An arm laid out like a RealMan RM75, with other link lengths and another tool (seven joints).
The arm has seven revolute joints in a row. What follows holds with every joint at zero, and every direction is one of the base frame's. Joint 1 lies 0.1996 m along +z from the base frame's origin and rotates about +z. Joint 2 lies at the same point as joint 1 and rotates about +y. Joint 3 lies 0.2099 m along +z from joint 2 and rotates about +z. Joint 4 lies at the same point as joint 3 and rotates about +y. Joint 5 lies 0.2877 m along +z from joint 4 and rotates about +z. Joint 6 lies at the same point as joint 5 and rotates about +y. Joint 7 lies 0.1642 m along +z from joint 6 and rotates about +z. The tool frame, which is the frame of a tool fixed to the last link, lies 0.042 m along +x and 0.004 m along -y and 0.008 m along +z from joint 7; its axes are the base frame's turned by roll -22.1, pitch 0 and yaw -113.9 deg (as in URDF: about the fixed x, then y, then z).
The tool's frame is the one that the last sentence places.
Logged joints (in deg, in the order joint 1, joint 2, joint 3, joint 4, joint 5, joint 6, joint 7), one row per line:
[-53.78 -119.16 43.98 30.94 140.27 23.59 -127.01]
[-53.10 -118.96 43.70 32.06 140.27 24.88 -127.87]
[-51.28 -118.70 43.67 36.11 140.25 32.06 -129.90]
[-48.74 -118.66 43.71 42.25 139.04 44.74 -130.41]
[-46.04 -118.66 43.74 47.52 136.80 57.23 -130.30]
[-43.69 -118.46 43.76 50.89 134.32 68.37 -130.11]
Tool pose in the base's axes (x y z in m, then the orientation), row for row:
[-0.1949 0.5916 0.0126 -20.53 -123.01 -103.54]
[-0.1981 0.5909 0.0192 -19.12 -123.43 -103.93]
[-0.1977 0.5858 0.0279 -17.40 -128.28 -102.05]
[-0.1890 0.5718 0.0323 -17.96 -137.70 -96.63]
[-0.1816 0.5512 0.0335 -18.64 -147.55 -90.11]
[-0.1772 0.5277 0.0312 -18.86 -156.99 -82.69]
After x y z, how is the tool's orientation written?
As a rotation vector, in degrees.
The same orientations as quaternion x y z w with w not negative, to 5 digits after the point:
[-0.12511 -0.74965 -0.63099 0.15565]
[-0.11630 -0.75078 -0.63217 0.15224]
[-0.10463 -0.77140 -0.61367 0.13190]
[-0.10569 -0.81031 -0.56863 0.09430]
[-0.10704 -0.84731 -0.51746 0.05328]
[-0.10569 -0.87973 -0.46337 0.01365]

